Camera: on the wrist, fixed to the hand. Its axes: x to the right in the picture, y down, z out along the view.
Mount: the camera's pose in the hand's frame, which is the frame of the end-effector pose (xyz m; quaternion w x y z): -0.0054 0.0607 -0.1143 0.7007 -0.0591 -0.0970 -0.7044
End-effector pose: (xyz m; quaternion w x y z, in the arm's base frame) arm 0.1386 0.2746 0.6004 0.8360 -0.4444 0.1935 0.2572
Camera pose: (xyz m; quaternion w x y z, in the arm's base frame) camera 0.0869 0.2056 0.5037 0.7594 -0.4721 -0.2737 -0.3541
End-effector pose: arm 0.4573 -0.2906 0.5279 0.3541 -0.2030 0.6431 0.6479
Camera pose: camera 0.3952 -0.3986 0.5633 0.7549 -0.5533 0.2350 0.2623
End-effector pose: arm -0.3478 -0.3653 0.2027 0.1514 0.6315 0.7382 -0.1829
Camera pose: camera -0.2862 -0.3091 0.3018 0.0862 -0.1042 0.9581 -0.2524
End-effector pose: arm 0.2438 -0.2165 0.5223 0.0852 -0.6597 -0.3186 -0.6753
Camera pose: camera 0.1813 -0.3277 0.5449 0.4859 0.3084 0.6563 0.4880
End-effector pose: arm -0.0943 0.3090 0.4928 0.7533 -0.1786 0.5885 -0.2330
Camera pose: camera -0.1977 0.3629 0.4363 0.4102 -0.6068 0.2273 -0.6418
